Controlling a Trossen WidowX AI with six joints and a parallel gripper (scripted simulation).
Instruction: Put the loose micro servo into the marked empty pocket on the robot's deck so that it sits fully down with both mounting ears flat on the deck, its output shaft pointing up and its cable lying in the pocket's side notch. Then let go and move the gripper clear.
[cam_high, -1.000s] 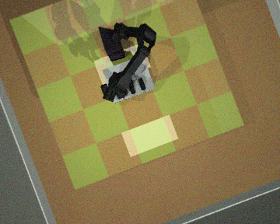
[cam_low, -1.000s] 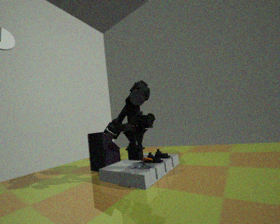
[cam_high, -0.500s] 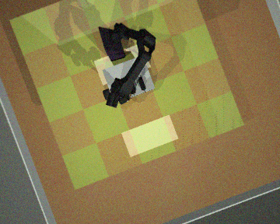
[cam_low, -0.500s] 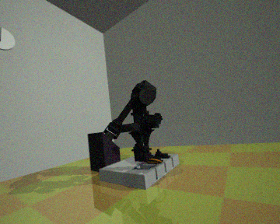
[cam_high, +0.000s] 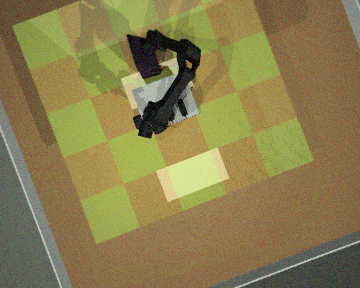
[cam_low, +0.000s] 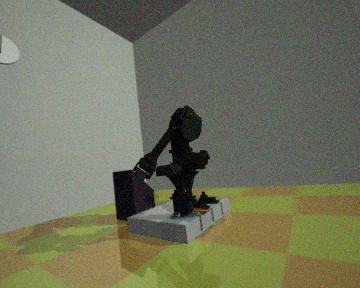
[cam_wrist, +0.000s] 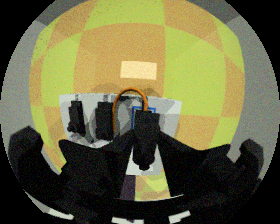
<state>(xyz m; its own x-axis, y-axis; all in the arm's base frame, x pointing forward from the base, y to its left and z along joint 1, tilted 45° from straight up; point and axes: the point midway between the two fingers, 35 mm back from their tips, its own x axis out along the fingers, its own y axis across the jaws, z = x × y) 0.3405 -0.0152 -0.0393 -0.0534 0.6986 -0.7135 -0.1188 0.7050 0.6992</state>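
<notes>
Right now my gripper tip is 13 cm past the robot deck, 6 cm to the right of it and 8 cm above it.
</notes>
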